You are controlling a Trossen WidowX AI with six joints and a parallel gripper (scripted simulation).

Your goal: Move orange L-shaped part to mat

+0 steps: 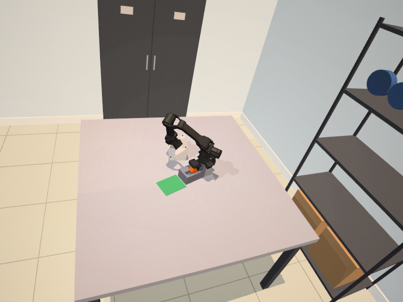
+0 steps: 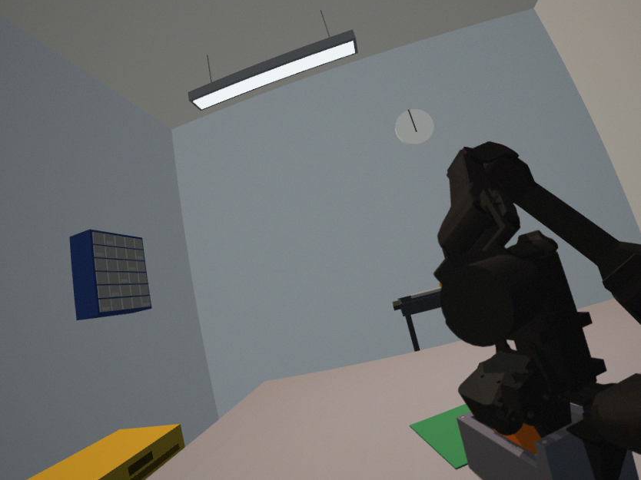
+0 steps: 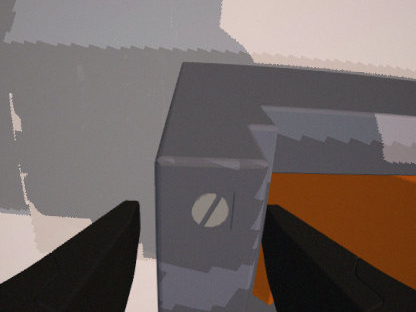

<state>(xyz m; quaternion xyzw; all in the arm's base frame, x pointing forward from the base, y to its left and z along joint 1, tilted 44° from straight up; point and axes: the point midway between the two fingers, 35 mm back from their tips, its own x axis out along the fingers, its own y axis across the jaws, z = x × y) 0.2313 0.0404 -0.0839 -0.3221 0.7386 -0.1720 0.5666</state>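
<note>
Now: gripper tip 4 cm to the left of the orange L-shaped part and 1 cm short of it. Also, from my gripper tip: green mat: 21 cm to the right, 6 cm ahead, 5 cm below.
</note>
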